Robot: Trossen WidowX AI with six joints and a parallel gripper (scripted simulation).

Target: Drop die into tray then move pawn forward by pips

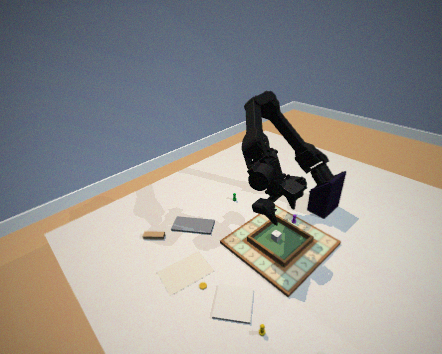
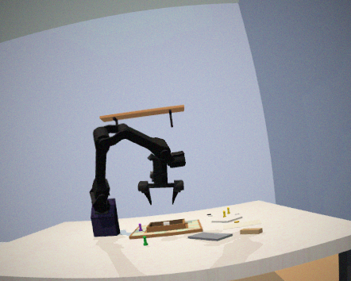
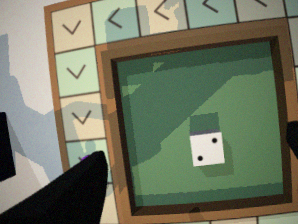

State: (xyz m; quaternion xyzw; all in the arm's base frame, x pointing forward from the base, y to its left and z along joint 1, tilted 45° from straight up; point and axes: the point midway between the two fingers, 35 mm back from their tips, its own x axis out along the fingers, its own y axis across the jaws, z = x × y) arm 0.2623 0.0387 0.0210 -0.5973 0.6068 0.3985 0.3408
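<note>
The purple pawn lies 100 mm behind my gripper tip, 90 mm below it and 30 mm to the right of it. From my gripper tip the other things lie so: grey die (90 mm below, 20 mm to the right, 10 mm ahead); then green pawn (290 mm to the right, 100 mm below, 40 mm behind); then green dice tray (110 mm below, 10 mm ahead).
</note>
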